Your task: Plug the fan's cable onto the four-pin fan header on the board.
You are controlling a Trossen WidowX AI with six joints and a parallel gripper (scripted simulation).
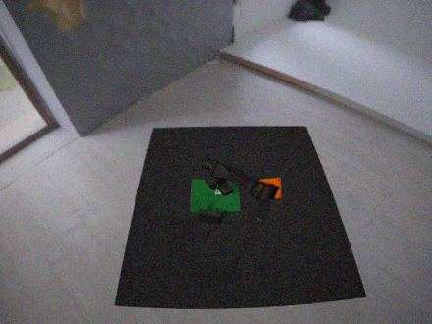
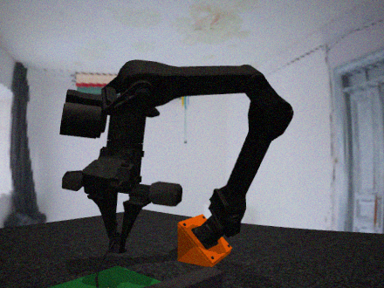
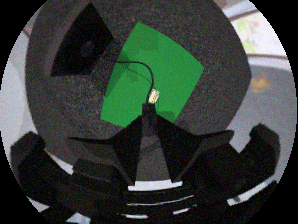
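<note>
Now: gripper tip 10 mm short of the pale four-pin header, 30 mm to the left of it and 120 mm above it. From my gripper tip the other things lie so: dark fan plug (10 mm behind, 10 mm below); black fan (70 mm ahead, 150 mm to the left, 60 mm below); green board (30 mm ahead, 20 mm to the right, 130 mm below).
</note>
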